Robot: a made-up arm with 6 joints.
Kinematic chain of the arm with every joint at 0, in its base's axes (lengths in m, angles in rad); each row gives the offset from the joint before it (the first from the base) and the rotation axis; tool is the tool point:
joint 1: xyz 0 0 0.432 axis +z
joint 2: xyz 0 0 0 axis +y
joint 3: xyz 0 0 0.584 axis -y
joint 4: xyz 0 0 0 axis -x
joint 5: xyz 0.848 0 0 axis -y
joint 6: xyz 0 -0.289 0 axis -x
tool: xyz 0 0 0
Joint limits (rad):
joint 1: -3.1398..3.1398
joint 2: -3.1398..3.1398
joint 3: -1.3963..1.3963
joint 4: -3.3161..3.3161
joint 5: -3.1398..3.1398
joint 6: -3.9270..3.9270
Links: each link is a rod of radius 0.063 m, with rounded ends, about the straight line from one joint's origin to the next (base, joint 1, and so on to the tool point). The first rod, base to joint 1, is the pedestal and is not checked.
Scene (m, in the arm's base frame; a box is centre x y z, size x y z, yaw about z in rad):
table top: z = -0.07
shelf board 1: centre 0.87 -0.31 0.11 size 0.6 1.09 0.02 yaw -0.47
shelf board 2: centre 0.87 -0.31 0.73 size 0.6 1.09 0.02 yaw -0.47
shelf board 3: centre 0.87 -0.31 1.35 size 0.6 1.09 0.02 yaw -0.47
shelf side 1: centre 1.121 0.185 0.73 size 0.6 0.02 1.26 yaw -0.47
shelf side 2: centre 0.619 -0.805 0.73 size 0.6 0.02 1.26 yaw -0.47
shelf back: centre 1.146 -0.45 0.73 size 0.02 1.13 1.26 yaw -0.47
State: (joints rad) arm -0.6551 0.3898 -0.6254 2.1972 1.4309 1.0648
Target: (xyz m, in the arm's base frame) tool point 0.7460 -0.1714 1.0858
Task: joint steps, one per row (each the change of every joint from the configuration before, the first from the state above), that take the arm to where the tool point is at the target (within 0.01 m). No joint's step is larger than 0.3 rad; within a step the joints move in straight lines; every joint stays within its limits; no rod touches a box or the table.
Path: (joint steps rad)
1: 0.0006 -0.1934 -0.1925 0.0465 0.0370 -0.2774
2: 0.0005 -0.1933 -0.1925 0.0465 0.0370 -0.2775
3: 0.0006 -0.1934 -0.1924 0.0465 0.0370 -0.2774
4: 0.0006 -0.1934 -0.1925 0.0465 0.0370 -0.2775
5: 0.0552 -0.1371 0.1376 -0.0442 -0.0370 0.2775
6: 0.0553 -0.1372 0.1376 -0.0442 -0.0370 0.2774
7: 0.0553 -0.1371 0.1376 -0.0442 -0.0370 0.2775
8: 0.0553 -0.1372 0.1377 -0.0442 -0.0370 0.2774
9: -0.0071 0.2364 0.1501 0.0011 0.0000 0.0000
10: -0.0070 0.2363 0.1502 0.0010 0.0000 0.0000
11: -0.0071 0.2363 0.1502 0.0011 0.0000 0.0000

